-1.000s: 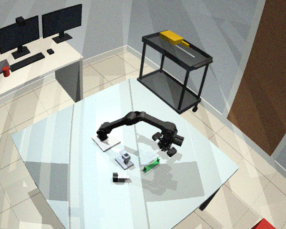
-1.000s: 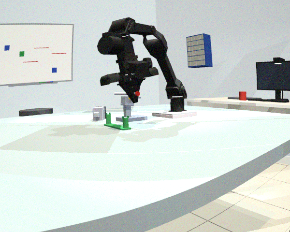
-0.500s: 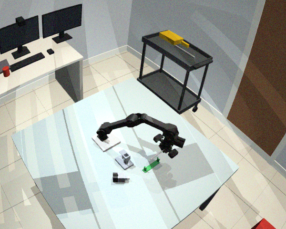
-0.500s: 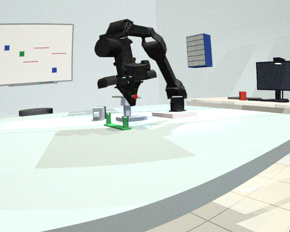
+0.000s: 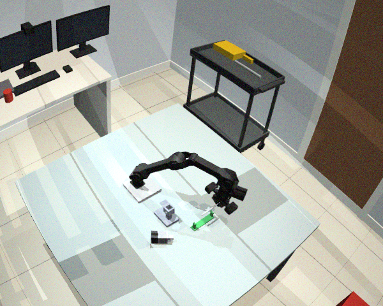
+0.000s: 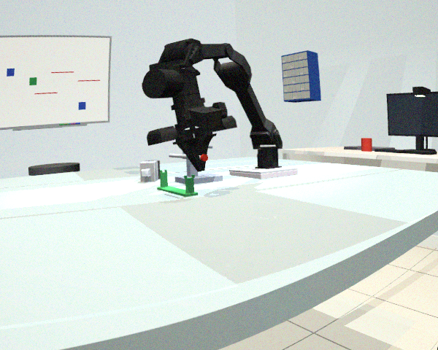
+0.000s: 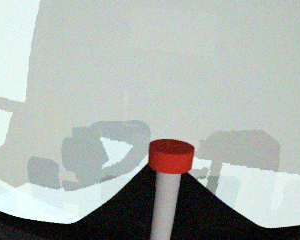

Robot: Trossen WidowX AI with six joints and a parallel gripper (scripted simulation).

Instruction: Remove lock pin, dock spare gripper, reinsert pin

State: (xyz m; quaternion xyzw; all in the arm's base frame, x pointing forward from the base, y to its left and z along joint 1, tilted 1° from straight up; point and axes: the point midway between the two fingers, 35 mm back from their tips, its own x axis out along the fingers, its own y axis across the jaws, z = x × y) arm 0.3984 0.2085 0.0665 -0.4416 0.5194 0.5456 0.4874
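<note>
Now: the green cradle 10 cm to the right of my gripper tip and 3 cm below it. The rest, counted from my gripper tip: grey mount: 13 cm behind, 22 cm to the right; spare gripper: 4 cm behind, 34 cm to the right, 3 cm below.
</note>
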